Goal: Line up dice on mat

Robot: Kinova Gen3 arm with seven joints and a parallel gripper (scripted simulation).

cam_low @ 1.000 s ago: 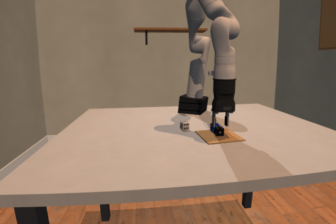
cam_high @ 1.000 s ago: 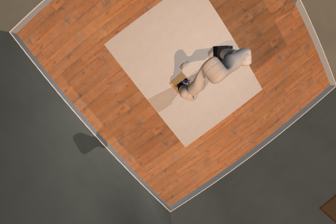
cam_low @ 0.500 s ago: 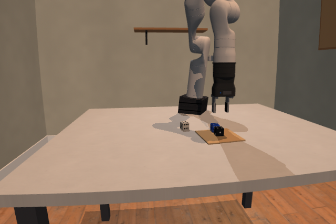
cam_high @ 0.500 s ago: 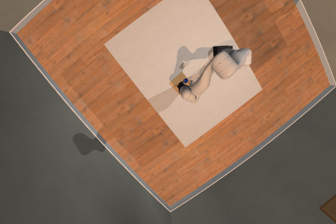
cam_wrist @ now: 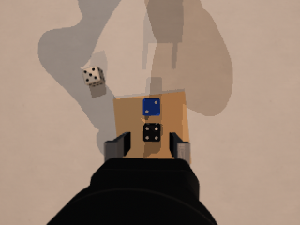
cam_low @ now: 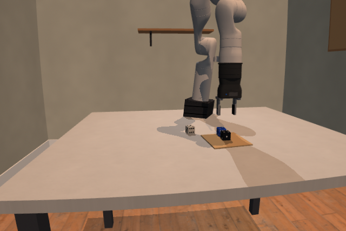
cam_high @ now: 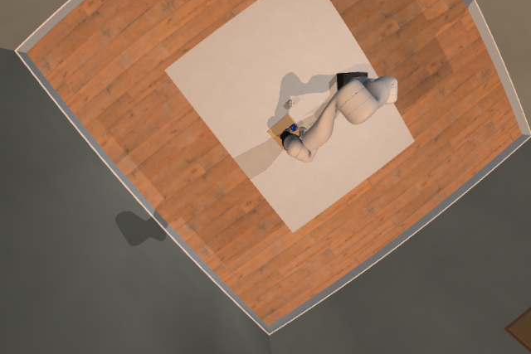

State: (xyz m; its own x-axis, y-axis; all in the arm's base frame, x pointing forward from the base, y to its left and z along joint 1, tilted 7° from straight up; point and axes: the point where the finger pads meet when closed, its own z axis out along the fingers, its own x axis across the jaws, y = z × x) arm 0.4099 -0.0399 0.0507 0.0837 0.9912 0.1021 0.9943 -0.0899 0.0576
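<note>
The white die is 11 cm behind my hand, 10 cm to the right of it and 10 cm below it. The rest, counted from my hand: mat (11 cm below); blue die (9 cm below, 5 cm behind).
</note>
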